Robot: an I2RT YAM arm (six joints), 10 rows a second.
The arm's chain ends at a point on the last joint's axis. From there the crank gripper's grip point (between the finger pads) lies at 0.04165 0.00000 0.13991 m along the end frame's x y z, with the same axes.
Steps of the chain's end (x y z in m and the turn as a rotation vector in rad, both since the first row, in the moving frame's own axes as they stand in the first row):
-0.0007, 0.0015, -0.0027, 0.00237, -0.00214, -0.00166
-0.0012, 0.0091, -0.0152, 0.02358, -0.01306, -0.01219
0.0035, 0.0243, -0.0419, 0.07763, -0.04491, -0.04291
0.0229, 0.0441, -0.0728, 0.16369, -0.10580, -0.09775
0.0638, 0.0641, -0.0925, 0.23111, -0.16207, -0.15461
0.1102, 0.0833, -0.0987, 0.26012, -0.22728, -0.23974
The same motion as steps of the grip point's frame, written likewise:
-0.0010, 0.0011, -0.0026, 0.00237, -0.00214, -0.00166
-0.0031, 0.0053, -0.0147, 0.02358, -0.01306, -0.01219
-0.0031, 0.0117, -0.0407, 0.07763, -0.04491, -0.04291
0.0067, 0.0177, -0.0714, 0.16369, -0.10580, -0.09775
0.0380, 0.0270, -0.0921, 0.23111, -0.16207, -0.15461
0.0728, 0.0408, -0.0990, 0.26012, -0.22728, -0.23974

